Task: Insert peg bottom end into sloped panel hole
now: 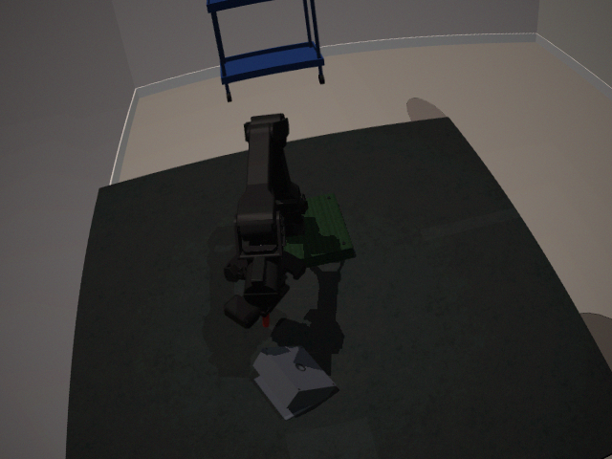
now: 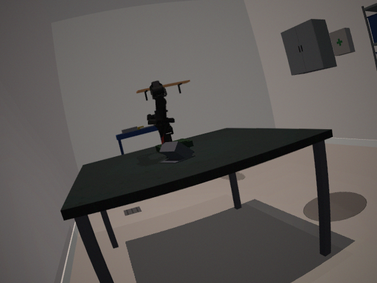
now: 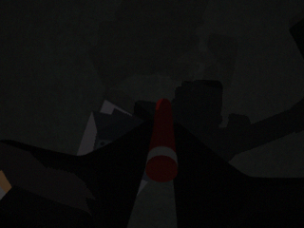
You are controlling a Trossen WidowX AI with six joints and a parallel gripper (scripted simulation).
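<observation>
Right now my gripper tip is 11 cm short of the grey sloped panel, 4 cm to the right of it and 8 cm above it. Round my gripper tip: round red peg (2 cm above).
</observation>
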